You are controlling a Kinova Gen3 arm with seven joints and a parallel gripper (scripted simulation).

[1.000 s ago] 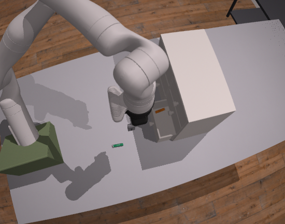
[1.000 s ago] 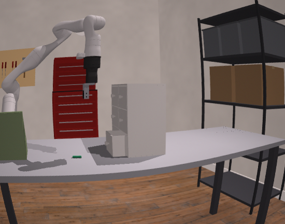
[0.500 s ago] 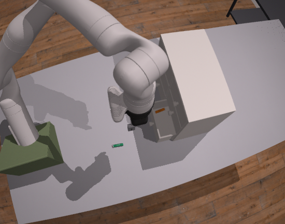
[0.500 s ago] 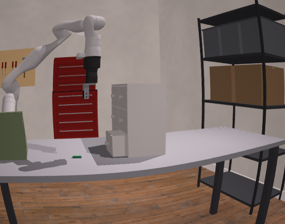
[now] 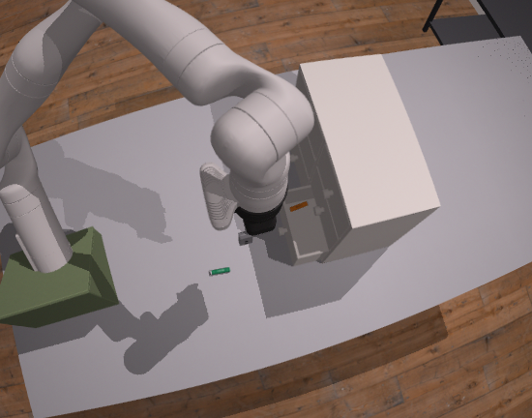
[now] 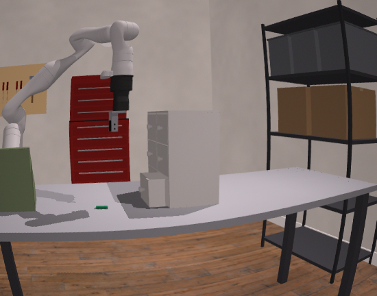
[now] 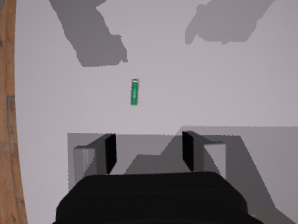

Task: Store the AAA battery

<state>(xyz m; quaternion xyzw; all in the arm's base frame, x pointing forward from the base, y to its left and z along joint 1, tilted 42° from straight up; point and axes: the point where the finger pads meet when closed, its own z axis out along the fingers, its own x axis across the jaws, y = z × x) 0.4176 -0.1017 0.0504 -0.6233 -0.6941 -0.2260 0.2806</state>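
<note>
Right now my hand is 260 mm above the green AAA battery, 60 mm past it and 30 mm to the left of it. Also, from my hand: orange battery: 250 mm below, 150 mm ahead, 80 mm to the left.
</note>
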